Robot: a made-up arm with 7 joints.
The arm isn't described. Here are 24 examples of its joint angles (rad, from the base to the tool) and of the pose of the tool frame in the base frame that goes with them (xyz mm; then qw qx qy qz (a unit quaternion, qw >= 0)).
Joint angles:
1: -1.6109 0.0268 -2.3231 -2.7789 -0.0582 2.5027 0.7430
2: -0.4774 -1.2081 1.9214 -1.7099 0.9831 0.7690 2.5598
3: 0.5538 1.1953 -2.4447 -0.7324 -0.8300 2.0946 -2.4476
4: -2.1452 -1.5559 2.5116 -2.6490 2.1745 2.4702 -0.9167
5: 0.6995 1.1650 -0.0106 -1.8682 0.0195 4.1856 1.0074
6: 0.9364 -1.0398 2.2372 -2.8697 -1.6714 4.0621 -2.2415
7: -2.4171 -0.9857 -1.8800 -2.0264 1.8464 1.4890 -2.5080
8: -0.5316 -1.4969 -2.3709 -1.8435 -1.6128 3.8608 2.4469
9: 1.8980 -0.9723 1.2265 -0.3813 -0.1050 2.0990 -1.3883
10: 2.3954 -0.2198 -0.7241 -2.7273 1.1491 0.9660 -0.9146
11: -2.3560 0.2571 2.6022 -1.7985 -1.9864 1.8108 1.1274
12: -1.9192 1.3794 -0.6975 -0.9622 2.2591 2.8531 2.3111
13: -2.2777 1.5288 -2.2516 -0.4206 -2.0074 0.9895 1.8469
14: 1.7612 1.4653 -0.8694 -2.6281 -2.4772 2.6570 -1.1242
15: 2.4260 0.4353 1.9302 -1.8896 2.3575 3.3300 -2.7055
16: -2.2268 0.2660 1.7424 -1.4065 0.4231 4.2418 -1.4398
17: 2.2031 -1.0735 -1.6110 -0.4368 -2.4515 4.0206 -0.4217
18: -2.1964 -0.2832 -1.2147 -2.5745 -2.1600 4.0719 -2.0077
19: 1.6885 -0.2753 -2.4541 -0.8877 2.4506 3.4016 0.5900
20: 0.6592 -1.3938 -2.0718 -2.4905 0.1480 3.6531 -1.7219
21: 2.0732 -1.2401 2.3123 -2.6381 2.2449 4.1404 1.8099
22: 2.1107 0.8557 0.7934 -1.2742 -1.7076 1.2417 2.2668
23: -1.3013 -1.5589 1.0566 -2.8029 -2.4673 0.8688 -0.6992
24: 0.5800 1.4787 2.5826 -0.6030 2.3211 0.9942 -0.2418
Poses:
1: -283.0 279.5 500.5 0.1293 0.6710 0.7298 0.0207
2: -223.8 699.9 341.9 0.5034 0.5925 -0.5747 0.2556
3: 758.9 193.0 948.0 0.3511 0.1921 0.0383 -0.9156
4: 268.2 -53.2 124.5 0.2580 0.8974 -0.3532 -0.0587
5: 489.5 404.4 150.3 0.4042 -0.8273 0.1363 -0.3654
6: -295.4 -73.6 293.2 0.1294 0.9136 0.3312 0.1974
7: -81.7 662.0 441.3 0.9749 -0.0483 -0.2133 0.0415
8: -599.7 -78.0 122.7 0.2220 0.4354 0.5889 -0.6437
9: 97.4 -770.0 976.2 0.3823 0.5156 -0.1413 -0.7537
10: -55.7 337.9 527.5 0.3050 -0.2048 -0.5098 0.7779
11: 476.2 66.8 953.8 0.5654 0.5818 -0.1608 0.5621
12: -570.1 -642.6 247.3 0.3649 0.8703 0.0519 -0.3267
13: -709.0 -625.7 586.8 0.7503 0.0164 0.6206 -0.2272
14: 218.5 174.7 148.2 0.0787 -0.6820 0.4459 -0.5743
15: -349.2 -332.3 797.6 0.4693 0.4551 -0.6705 0.3508
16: 268.6 -347.1 1032.7 0.7162 0.2525 -0.2324 0.6076
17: 585.7 -450.8 803.2 0.6143 0.1172 0.4553 0.6337
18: -308.9 111.3 636.1 0.3341 0.7649 0.4326 -0.3407
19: 270.4 -487.9 1026.7 0.7117 0.3337 0.5245 -0.3272
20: 5.1 -490.7 220.1 0.1199 0.8519 -0.2381 0.4509
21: -111.7 -344.5 267.2 0.6793 -0.5558 -0.1292 0.4614
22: -715.4 484.7 558.6 0.3042 -0.7659 -0.2535 -0.5065
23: 282.4 151.5 604.8 0.6282 -0.2523 -0.3721 -0.6351
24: 683.4 594.0 727.0 0.5349 0.8146 0.0975 0.2020
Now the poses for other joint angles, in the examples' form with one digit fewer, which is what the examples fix.
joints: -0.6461 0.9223 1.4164 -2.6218 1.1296 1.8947 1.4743
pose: 359 252 390 0.125 0.405 -0.362 -0.830
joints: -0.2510 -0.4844 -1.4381 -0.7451 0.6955 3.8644 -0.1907
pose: -437 -154 1128 0.543 -0.356 -0.266 0.713
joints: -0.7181 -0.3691 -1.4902 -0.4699 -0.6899 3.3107 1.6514
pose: -304 62 1248 0.537 -0.131 -0.147 0.820
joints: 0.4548 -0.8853 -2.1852 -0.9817 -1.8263 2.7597 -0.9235
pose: -480 -664 735 0.522 0.762 -0.073 -0.376
